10 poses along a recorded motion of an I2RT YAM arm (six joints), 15 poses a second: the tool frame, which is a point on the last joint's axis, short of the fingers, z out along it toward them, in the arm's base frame.
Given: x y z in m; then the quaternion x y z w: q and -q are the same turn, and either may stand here.
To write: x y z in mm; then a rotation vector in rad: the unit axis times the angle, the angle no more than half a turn. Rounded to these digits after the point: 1 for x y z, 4 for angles.
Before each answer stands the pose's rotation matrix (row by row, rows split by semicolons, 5 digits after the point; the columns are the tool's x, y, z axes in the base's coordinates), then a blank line. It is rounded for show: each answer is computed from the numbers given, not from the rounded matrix.
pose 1, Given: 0.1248 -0.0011 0.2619 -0.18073 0.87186 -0.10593 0.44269
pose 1, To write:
-0.54272 -0.22135 0.81022; -0.40893 0.91223 -0.02470; -0.73364 -0.34473 -0.58561

124.8 -1.1 261.9 -0.4483 2.1628 -0.2628
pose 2, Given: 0.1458 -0.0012 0.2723 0.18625 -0.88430 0.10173 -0.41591
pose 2, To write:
-0.58466 -0.24478 0.77347; -0.41402 0.90992 -0.02499; -0.69768 -0.33484 -0.63334

145.8 -1.2 272.3 -0.4677 2.2207 -0.2555
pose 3, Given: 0.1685 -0.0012 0.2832 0.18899 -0.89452 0.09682 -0.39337
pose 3, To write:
-0.61908 -0.26194 0.74035; -0.41428 0.90982 -0.02453; -0.66716 -0.32190 -0.67177

168.5 -1.2 283.2 -0.4796 2.2699 -0.2457
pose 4, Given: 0.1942 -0.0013 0.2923 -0.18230 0.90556 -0.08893 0.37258
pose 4, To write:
-0.65590 -0.26390 0.70721; -0.39644 0.91772 -0.02522; -0.64237 -0.29691 -0.70655

194.2 -1.3 292.3 -0.4671 2.3205 -0.2279
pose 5, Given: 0.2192 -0.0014 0.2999 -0.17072 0.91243 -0.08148 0.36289
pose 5, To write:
-0.67833 -0.25240 0.69004; -0.37068 0.92843 -0.02478; -0.63440 -0.27259 -0.72334

219.2 -1.4 299.9 -0.4395 2.3489 -0.2098
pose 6, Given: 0.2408 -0.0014 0.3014 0.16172 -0.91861 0.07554 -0.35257
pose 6, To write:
-0.69908 -0.24385 0.67217; -0.35038 0.93628 -0.02475; -0.62331 -0.25282 -0.73998

240.8 -1.4 301.4 -0.4184 2.3765 -0.1954
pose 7, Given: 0.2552 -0.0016 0.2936 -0.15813 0.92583 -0.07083 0.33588
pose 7, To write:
-0.72436 -0.24522 0.64434; -0.34038 0.93996 -0.02493; -0.59954 -0.23738 -0.76434

255.2 -1.6 293.6 -0.4124 2.4146 -0.1847
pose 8, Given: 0.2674 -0.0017 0.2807 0.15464 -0.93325 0.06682 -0.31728
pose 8, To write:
-0.75084 -0.24623 0.61287; -0.33104 0.94324 -0.02659; -0.57154 -0.22285 -0.78974

267.4 -1.7 280.7 -0.4070 2.4562 -0.1759
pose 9, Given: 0.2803 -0.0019 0.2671 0.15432 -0.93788 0.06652 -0.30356
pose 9, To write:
-0.76807 -0.24908 0.58993; -0.32985 0.94352 -0.03108; -0.54887 -0.21846 -0.80685

280.3 -1.9 267.1 -0.4089 2.4852 -0.1763
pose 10, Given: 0.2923 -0.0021 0.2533 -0.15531 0.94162 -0.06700 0.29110
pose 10, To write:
-0.78228 -0.25348 0.56902; -0.33149 0.94278 -0.03576; -0.52740 -0.21660 -0.82154

292.3 -2.1 253.3 -0.4141 2.5107 -0.1786
